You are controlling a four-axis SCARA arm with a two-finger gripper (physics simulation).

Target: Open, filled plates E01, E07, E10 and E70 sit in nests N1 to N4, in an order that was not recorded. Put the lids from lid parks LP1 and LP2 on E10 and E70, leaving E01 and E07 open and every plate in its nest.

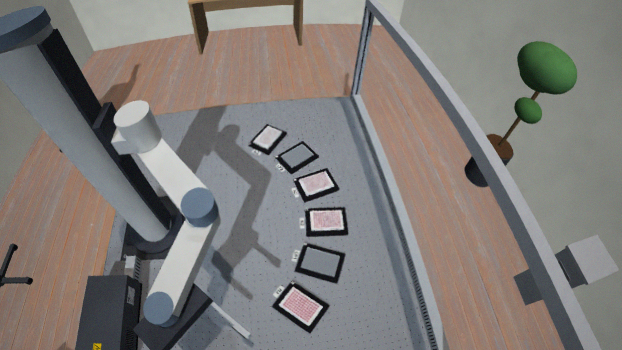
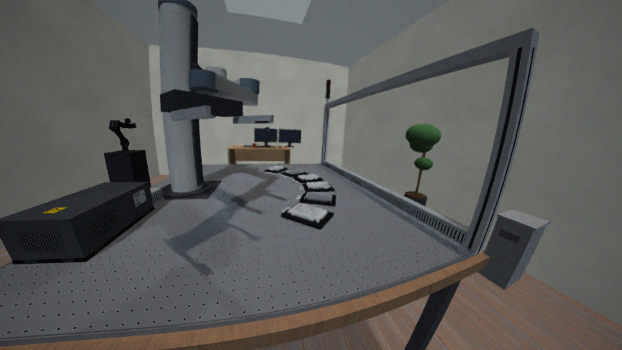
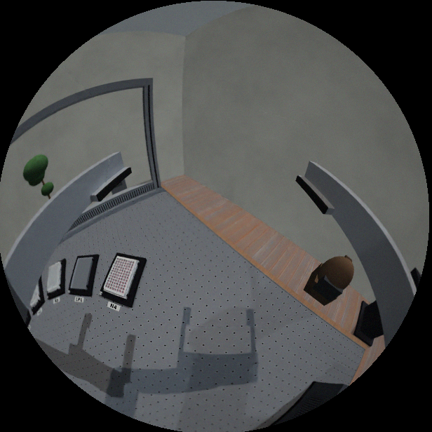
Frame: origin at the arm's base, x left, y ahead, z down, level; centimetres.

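Seen in the pictures: gripper, fingertip midpoint: (image 2: 246,115); arm's base, link origin: (image 1: 157,227) (image 2: 188,191).
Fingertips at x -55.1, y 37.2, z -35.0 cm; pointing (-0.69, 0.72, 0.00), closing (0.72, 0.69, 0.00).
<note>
Pixels of each thing's top centre, then the offset from my fingertips to it. Level surfaces: height alone.
- nearest plate, top centre: (image 1: 300,305) (image 2: 308,210) dy +19.6, dx +17.5, dz +31.1 cm
- farthest plate, top centre: (image 1: 267,135) (image 2: 276,167) dy +14.2, dx +97.6, dz +31.1 cm
- grey lid, top centre: (image 1: 320,261) (image 2: 318,196) dy +29.1, dx +33.1, dz +31.9 cm
- perforated table top, surface height: dz +33.7 cm
My gripper (image 2: 241,115) (image 3: 213,157) is open and empty, high above the table, off to the side of the nests. Four open plates with pinkish wells sit in black nests along an arc: the nearest plate (image 1: 301,305) (image 2: 307,212) (image 3: 120,275), labelled N4, then a plate (image 1: 326,220) (image 2: 318,186) (image 3: 55,277), another plate (image 1: 316,184) (image 2: 308,177) and the farthest plate (image 1: 268,138) (image 2: 276,169). A grey lid (image 1: 320,262) (image 2: 318,197) (image 3: 84,272) lies in the park beside N4. The other lid (image 1: 297,156) (image 2: 294,173) lies between the two farthest plates. Plate names cannot be read.
A black controller box (image 1: 105,310) (image 2: 80,217) stands near the arm's column (image 1: 100,150) (image 2: 181,145). A framed guard (image 1: 395,200) (image 2: 425,74) (image 3: 150,135) runs along the table's edge beyond the nests. The arm casts shadows on the perforated table top (image 1: 360,300) (image 2: 250,290) (image 3: 210,270).
</note>
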